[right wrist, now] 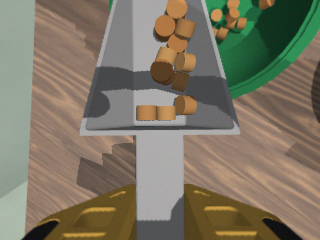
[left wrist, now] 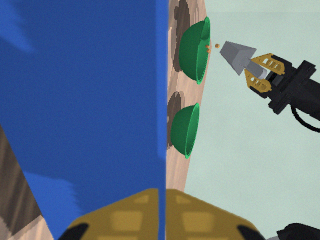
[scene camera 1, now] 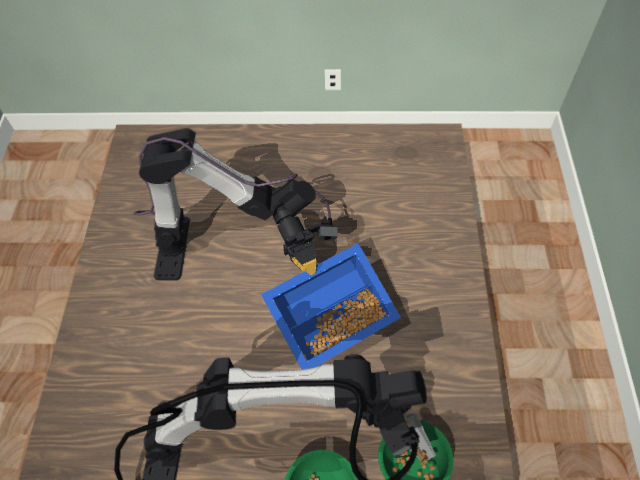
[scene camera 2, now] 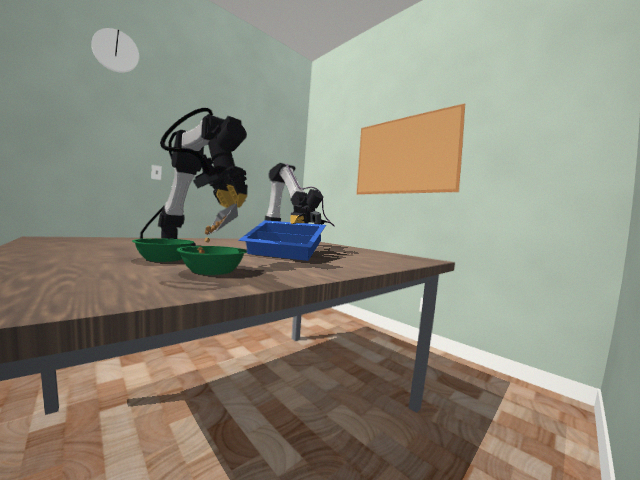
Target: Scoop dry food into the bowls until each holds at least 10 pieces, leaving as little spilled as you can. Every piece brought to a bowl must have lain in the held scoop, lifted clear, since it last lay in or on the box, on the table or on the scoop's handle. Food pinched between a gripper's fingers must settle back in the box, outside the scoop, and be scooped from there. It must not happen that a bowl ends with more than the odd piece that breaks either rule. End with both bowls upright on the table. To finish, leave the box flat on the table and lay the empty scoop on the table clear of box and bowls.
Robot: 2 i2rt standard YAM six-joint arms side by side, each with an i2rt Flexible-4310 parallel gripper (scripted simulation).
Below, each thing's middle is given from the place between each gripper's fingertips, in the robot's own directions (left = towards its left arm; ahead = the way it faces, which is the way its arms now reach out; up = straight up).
Labels:
Now: the blue box [scene camera 1: 297, 303] 4 cm ahead of my left hand [scene camera 1: 312, 274], 8 cm to the right of it and 5 cm below it. Also, from my left hand: grey scoop [right wrist: 122, 80]: 16 cm ahead, 39 cm to the right, 2 cm above.
Now: right hand 3 cm to the left of the grey scoop, 3 cm above it and 2 cm short of it. The rest, counted from my right hand: blue box (29 cm to the left, 10 cm behind, 9 cm below).

